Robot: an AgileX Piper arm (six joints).
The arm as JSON. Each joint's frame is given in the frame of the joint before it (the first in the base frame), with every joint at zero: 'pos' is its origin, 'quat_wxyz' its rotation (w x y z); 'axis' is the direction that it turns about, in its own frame. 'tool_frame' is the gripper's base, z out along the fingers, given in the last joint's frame.
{
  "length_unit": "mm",
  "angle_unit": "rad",
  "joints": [
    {
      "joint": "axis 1",
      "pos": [
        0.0,
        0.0,
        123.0
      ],
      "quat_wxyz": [
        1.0,
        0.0,
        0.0,
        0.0
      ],
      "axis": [
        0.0,
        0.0,
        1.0
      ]
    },
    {
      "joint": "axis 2",
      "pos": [
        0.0,
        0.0,
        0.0
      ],
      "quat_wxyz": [
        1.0,
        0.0,
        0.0,
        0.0
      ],
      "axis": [
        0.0,
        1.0,
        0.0
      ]
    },
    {
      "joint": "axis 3",
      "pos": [
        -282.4,
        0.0,
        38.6
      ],
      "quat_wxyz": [
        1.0,
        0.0,
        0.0,
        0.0
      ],
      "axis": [
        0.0,
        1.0,
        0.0
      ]
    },
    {
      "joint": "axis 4",
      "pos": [
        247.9,
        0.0,
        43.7
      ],
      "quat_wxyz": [
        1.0,
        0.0,
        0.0,
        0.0
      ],
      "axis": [
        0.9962,
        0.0,
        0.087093
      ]
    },
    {
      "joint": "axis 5",
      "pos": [
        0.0,
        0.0,
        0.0
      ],
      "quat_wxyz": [
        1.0,
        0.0,
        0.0,
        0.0
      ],
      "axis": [
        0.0,
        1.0,
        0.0
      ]
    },
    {
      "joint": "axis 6",
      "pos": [
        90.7,
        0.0,
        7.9
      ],
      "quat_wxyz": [
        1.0,
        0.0,
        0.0,
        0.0
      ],
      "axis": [
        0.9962,
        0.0,
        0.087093
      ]
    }
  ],
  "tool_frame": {
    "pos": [
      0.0,
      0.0,
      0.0
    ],
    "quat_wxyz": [
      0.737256,
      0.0,
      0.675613,
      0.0
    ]
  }
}
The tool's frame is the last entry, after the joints.
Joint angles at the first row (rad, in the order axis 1, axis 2, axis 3, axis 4, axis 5, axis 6):
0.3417, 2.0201, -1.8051, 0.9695, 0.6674, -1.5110
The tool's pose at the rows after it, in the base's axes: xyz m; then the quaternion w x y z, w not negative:
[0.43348 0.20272 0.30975 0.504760 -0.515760 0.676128 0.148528]
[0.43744 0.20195 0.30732 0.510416 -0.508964 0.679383 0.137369]
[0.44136 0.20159 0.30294 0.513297 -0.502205 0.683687 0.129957]
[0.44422 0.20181 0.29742 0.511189 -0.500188 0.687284 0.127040]
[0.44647 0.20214 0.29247 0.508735 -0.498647 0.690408 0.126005]
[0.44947 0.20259 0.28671 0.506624 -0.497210 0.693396 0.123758]
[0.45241 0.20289 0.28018 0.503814 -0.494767 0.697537 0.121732]
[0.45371 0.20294 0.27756 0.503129 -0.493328 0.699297 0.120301]
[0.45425 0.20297 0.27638 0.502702 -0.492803 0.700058 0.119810]
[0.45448 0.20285 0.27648 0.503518 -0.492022 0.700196 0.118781]
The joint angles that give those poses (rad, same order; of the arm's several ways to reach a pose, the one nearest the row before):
0.3417, 2.0201, -1.8051, 0.9647, 0.6578, -1.5110
0.3417, 2.0282, -1.8068, 0.9603, 0.6257, -1.5110
0.3417, 2.0393, -1.8068, 0.9603, 0.5987, -1.5110
0.3417, 2.0514, -1.8068, 0.9584, 0.5875, -1.5110
0.3416, 2.0620, -1.8068, 0.9584, 0.5804, -1.5110
0.3417, 2.0759, -1.8090, 0.9584, 0.5709, -1.5130
0.3416, 2.0899, -1.8090, 0.9584, 0.5600, -1.5130
0.3417, 2.0956, -1.8090, 0.9584, 0.5537, -1.5130
0.3417, 2.0981, -1.8090, 0.9584, 0.5513, -1.5130
0.3417, 2.0982, -1.8090, 0.9584, 0.5483, -1.5130

